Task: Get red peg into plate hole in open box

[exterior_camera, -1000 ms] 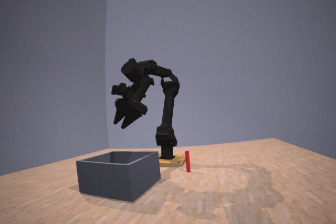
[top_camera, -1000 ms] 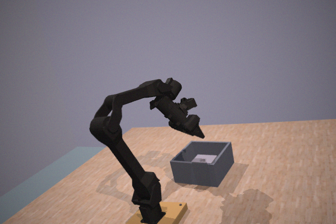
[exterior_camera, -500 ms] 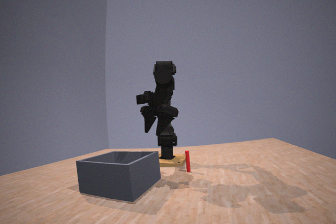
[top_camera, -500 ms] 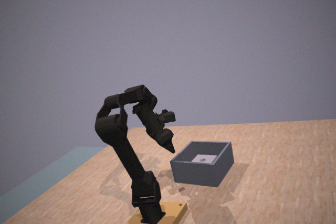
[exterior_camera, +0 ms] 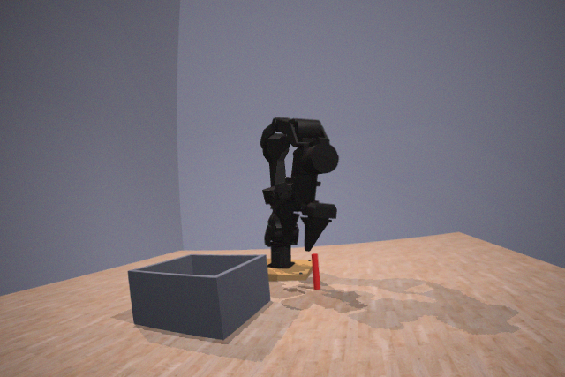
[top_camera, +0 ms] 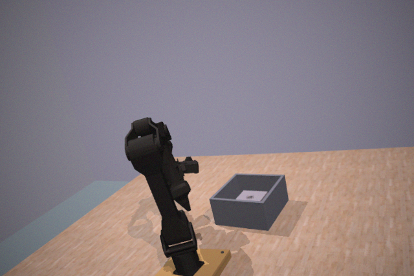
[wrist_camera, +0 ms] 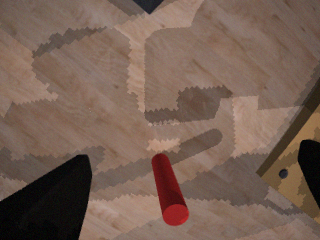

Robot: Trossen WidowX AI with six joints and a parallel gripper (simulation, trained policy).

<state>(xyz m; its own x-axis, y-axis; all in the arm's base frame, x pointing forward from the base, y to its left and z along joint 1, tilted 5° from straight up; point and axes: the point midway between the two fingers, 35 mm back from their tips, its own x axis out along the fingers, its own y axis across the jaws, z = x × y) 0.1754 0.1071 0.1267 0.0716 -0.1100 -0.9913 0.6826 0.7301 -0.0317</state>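
The red peg lies 6 cm below my gripper tip, 3 cm to the left of it and 2 cm behind it. The rest, counted from my gripper tip: plate (16 cm ahead, 14 cm to the right, 6 cm below); grey box (16 cm ahead, 14 cm to the right, 8 cm below).
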